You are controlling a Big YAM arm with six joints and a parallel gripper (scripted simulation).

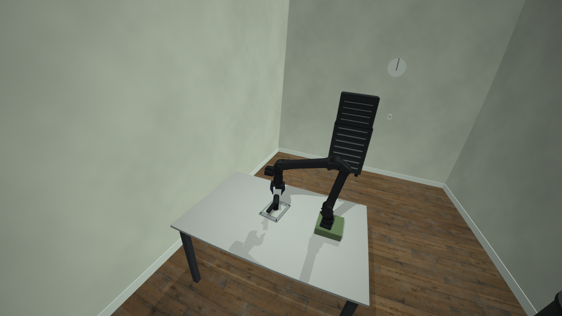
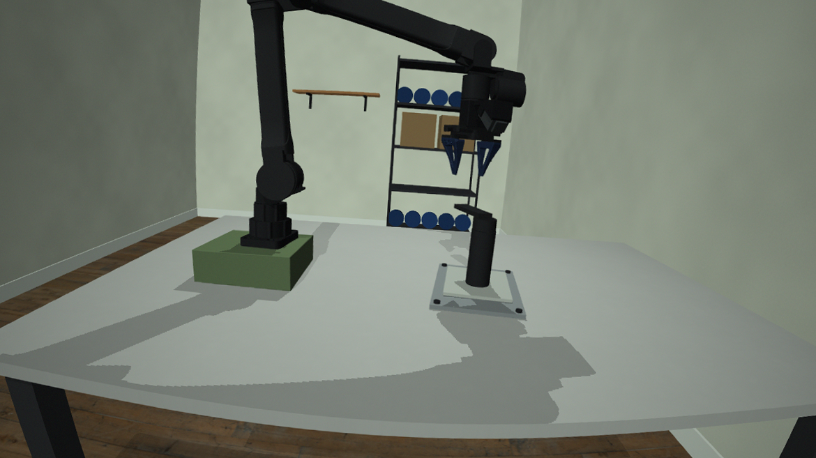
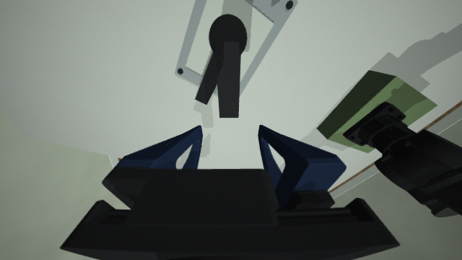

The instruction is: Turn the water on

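The black lever is 10 mm ahead of my hand, 30 mm to the right of it and 80 mm below it. From my hand the other things lie so: tap (30 mm ahead, 50 mm to the right, 130 mm below).
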